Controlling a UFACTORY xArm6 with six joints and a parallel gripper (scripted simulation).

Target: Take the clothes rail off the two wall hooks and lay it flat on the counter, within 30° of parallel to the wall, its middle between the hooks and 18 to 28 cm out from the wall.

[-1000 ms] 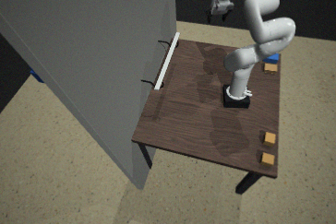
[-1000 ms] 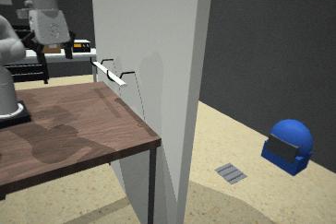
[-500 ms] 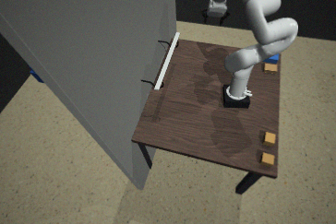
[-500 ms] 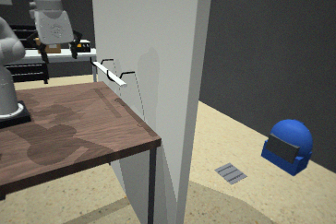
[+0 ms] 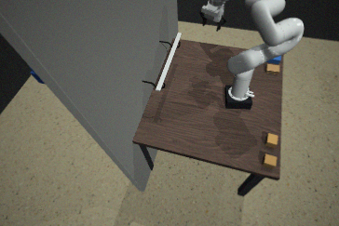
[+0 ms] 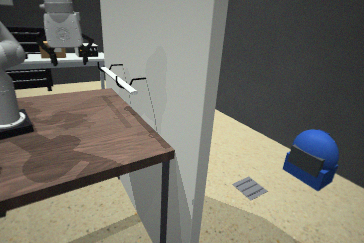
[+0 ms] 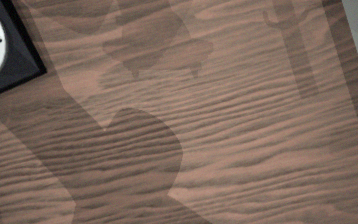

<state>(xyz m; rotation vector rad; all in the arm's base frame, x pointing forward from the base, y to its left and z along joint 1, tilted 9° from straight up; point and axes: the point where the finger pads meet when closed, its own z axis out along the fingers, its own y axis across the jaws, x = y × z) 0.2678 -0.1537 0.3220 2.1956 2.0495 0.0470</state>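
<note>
The white clothes rail lies 24 cm to the left of my hand, 17 cm ahead of it and 13 cm below it. From my hand the other things lie so: blue object 41 cm behind, 31 cm below, 21 cm to the right; grey wall 31 cm to the left, 28 cm ahead, 10 cm above.
</note>
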